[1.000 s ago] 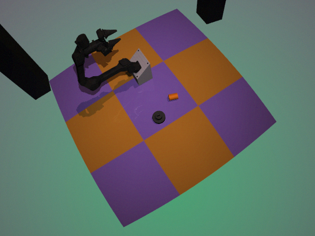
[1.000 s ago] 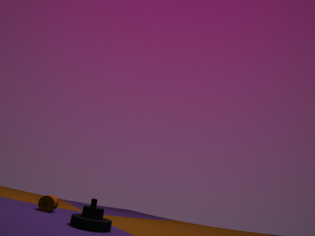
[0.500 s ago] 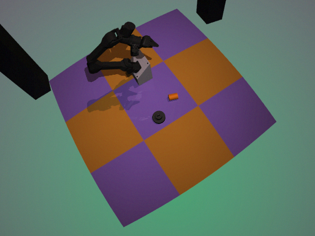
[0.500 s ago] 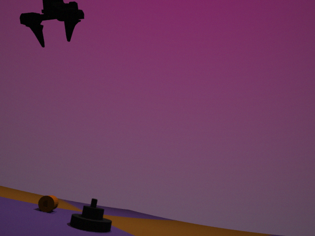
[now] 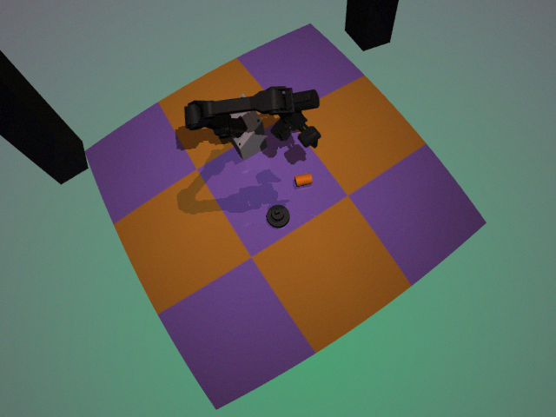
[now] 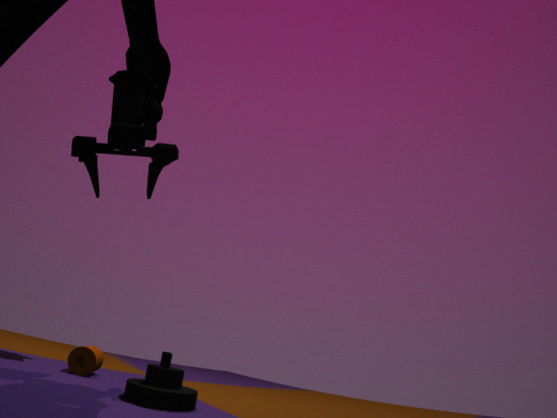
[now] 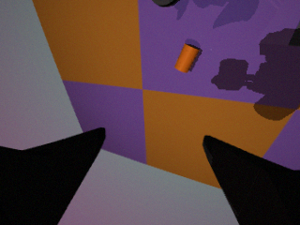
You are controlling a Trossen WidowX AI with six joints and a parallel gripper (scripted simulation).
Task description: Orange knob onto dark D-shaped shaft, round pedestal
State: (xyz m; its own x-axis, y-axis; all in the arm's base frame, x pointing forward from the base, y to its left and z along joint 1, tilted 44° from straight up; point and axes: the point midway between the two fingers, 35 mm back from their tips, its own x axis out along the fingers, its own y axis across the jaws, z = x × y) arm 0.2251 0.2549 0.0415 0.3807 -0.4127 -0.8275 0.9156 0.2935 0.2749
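Right now my gripper tip is 1 cm short of the orange knob, 3 cm to the left of it and 27 cm above it. Also, from my gripper tip: round black pedestal 9 cm ahead, 18 cm to the right, 26 cm below.
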